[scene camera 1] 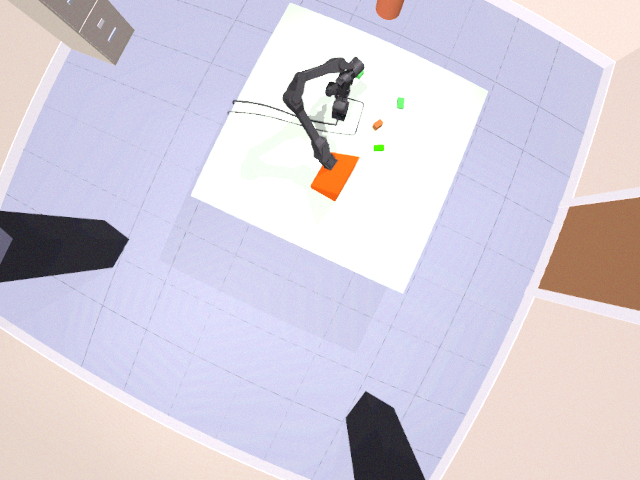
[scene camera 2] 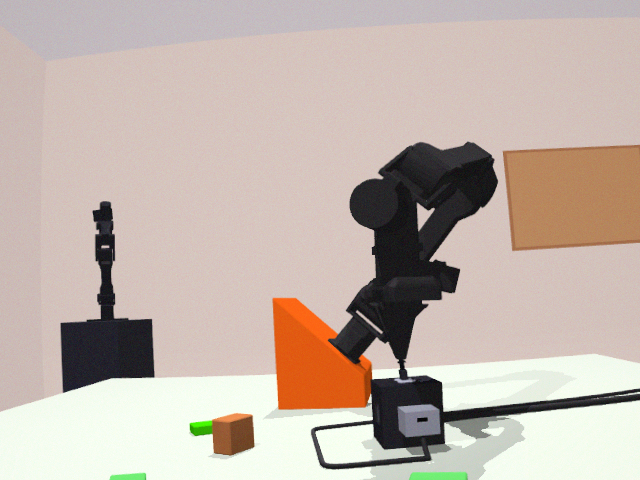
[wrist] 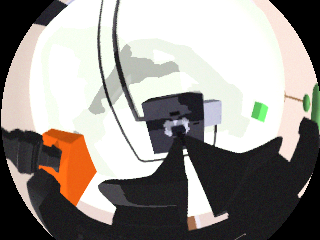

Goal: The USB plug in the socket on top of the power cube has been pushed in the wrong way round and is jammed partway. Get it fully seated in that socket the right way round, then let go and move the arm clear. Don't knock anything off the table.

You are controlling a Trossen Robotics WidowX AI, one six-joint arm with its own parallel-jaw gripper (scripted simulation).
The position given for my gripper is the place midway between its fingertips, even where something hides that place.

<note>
In view: my gripper point(scene camera 2: 400, 359).
My gripper is seen too in the wrist view point(wrist: 182, 140).
</note>
